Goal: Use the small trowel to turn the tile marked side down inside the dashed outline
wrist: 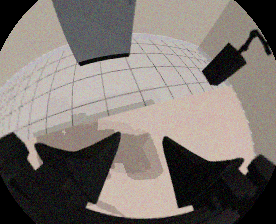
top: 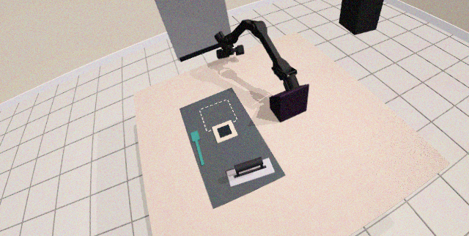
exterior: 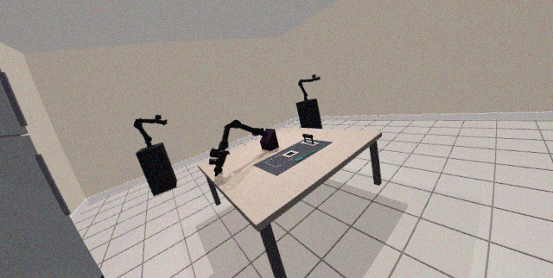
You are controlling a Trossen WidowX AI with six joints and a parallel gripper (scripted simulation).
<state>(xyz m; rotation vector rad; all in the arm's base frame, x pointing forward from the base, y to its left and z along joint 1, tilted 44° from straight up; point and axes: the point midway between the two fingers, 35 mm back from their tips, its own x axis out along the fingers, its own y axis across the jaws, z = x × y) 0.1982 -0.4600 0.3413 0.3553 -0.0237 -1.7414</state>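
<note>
Right now my gripper tip is 63 cm to the right of the teal trowel, 36 cm short of it and 1 cm above it. The rest, counted from my gripper tip: tile: 61 cm to the left, 21 cm ahead, 1 cm below; dark grey mat: 64 cm to the left, 22 cm ahead, 4 cm below.
</note>
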